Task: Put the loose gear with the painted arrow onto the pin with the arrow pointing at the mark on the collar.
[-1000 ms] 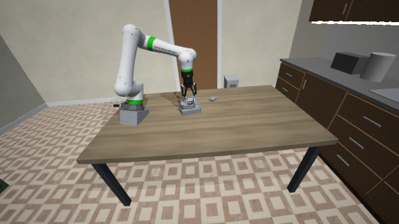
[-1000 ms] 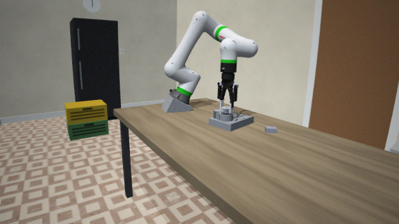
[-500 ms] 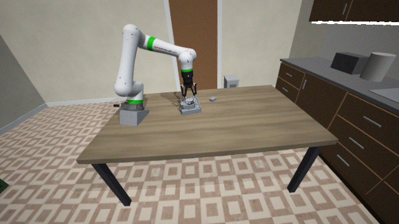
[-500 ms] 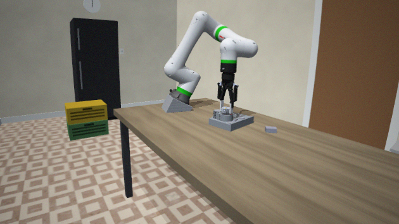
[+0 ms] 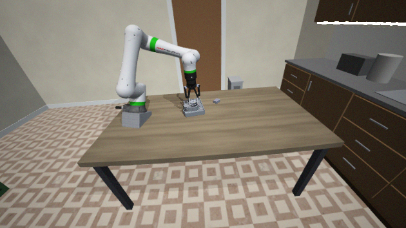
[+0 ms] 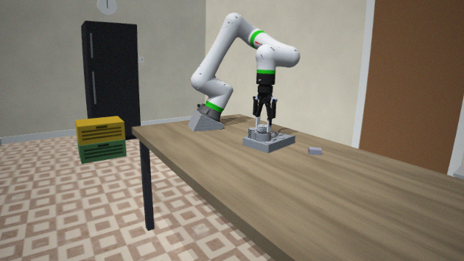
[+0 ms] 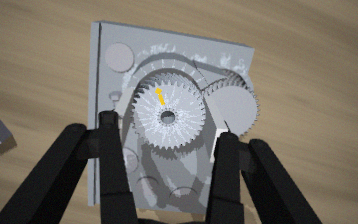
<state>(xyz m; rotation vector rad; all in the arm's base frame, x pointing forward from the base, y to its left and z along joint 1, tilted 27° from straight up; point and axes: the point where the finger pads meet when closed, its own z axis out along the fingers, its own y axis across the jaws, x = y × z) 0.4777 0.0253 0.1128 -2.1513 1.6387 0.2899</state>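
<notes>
Now: the grey gear 20 mm below my hand. Also, from my hand: thin pin-like post (70 mm below, 50 mm ahead, 40 mm to the left); then small grey block (210 mm ahead, 170 mm to the left, 100 mm below).
</notes>
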